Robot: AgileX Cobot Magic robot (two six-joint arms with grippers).
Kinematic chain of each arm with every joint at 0, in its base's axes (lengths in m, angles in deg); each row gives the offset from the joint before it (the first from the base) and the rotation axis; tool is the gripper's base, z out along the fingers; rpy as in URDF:
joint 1: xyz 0 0 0.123 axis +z
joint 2: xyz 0 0 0 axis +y
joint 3: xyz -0.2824 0 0.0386 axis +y
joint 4: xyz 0.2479 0 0.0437 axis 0.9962 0 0.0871
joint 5: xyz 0 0 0 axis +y
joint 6: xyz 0.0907 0 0.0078 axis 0.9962 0 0.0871
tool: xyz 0 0 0 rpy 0 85 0
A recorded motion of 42 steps. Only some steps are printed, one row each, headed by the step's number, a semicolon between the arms.
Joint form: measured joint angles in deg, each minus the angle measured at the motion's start. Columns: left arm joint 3, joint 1, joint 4, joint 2, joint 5, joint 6; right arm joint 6, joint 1, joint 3, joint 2, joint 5, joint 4.
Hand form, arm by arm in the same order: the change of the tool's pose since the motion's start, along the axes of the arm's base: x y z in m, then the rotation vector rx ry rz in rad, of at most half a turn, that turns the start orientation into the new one. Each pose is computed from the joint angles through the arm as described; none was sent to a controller.
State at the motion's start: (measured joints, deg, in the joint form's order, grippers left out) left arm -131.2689 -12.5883 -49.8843 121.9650 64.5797 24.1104; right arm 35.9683 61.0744 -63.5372 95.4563 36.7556 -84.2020
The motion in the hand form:
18: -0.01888 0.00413 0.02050 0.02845 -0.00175 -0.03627; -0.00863 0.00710 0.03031 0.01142 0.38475 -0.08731
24: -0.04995 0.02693 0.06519 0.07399 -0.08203 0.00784; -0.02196 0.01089 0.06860 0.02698 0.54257 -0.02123
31: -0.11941 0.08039 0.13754 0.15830 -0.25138 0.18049; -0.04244 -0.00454 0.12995 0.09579 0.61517 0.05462
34: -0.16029 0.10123 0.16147 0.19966 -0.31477 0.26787; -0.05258 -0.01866 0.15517 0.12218 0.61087 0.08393
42: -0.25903 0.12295 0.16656 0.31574 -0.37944 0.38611; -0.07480 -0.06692 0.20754 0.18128 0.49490 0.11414
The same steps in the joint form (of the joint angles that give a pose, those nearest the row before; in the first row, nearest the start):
18: -0.20 0.07 1.39 -3.02 4.17 -1.08; -32.92 -0.34 -13.45 0.00 9.38 45.45
24: -0.11 1.76 5.43 -9.77 6.31 -2.72; -46.62 -0.35 -22.70 -0.98 18.14 62.45
31: 2.24 7.00 13.47 -23.71 7.43 -5.03; -53.41 -0.35 -32.25 -4.86 27.97 72.07
34: 5.40 9.41 17.19 -31.18 7.63 -5.90; -55.15 -0.35 -34.98 -7.43 31.21 73.71
42: 22.83 10.83 25.74 -51.18 6.74 -5.89; -57.68 -0.35 -37.93 -15.43 35.16 71.13

